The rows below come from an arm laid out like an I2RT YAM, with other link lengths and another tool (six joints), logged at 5 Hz.
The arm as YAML. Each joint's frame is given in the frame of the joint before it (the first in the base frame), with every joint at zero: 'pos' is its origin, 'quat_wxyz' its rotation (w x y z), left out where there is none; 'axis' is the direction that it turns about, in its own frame. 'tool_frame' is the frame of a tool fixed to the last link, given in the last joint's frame.
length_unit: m
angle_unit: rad
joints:
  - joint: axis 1
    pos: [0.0, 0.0, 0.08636]
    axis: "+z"
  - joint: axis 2
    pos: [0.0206, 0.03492, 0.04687]
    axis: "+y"
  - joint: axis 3
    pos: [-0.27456, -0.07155, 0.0]
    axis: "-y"
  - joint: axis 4
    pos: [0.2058, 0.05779, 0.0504]
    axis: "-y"
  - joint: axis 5
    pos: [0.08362, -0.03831, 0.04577]
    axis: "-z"
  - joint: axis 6
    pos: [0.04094, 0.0, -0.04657]
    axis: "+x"
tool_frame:
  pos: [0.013, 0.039, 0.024]
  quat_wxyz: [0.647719, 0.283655, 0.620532, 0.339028]
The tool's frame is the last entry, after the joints.
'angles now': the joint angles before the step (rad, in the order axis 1, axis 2, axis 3, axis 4, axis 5, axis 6). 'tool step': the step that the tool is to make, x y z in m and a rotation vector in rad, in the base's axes. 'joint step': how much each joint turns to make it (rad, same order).
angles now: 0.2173, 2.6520, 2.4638, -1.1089, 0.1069, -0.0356
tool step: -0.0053, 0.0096, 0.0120, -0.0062, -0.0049, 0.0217
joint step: 0.0204, -0.0196, 0.0149, -0.0308, 0.0065, -0.0032
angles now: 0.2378, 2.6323, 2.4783, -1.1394, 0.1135, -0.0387
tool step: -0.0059, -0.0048, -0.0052, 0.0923, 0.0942, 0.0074
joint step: -0.0184, 0.0230, 0.0236, -0.0716, -0.1142, 0.0016
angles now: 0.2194, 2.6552, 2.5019, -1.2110, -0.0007, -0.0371
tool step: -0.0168, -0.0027, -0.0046, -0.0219, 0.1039, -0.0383
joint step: 0.0045, -0.0383, -0.0820, -0.0625, 0.0051, 0.0425
